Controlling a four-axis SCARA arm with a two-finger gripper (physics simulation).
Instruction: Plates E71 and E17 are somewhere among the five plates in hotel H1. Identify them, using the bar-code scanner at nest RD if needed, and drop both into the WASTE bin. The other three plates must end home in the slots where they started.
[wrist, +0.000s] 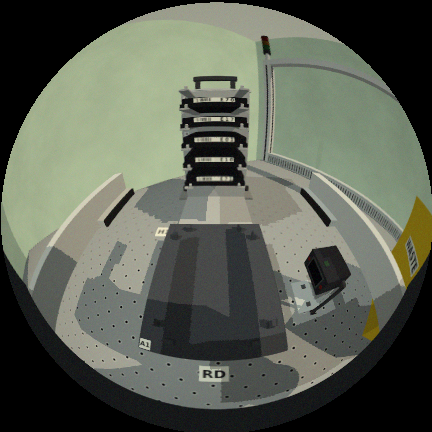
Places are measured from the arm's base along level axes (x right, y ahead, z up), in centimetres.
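Pixels of known places: gripper, fingertip midpoint: (216, 176).
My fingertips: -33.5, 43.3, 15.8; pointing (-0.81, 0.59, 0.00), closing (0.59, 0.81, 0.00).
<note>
Ahead of a thing's pixels: the offset from my fingertips to its top centre, as dx, dy, dz. "spot": to the spot under its first point.
My gripper (216, 176) is open and empty, one padded finger on each side. Beyond the fingers stands hotel H1 {spot: -18.7, +13.5, +14.9} (215, 79), with five dark plates stacked in it. The top plate's label {spot: -7.6, +5.4, +7.1} (215, 100) seems to read E70. Plate E17 {-12.7, +8.9, +5.0} (215, 119) seems to be second from the top. The third plate {-12.7, +8.9, +2.2} (215, 139) seems to read E03. The labels on the fourth plate {-12.7, +8.9, -0.7} (215, 159) and the bottom plate {-12.7, +8.9, -3.5} (215, 178) are too blurred to read surely. Nest RD {+2.2, -2.1, -7.5} (205, 285) is a dark platform nearer me, with no plate on it. The yellow WASTE bin (420, 235) is at the right edge.
The black bar-code scanner {+10.5, +7.2, -6.2} (327, 270) stands on a bracket just right of the nest. An RD sign {+10.8, -8.4, -14.4} (214, 374) lies in front of the nest and an H1 sign {-14.0, -2.3, -14.4} (161, 231) by its far left corner. A signal tower (265, 45) and window frame stand behind right.
</note>
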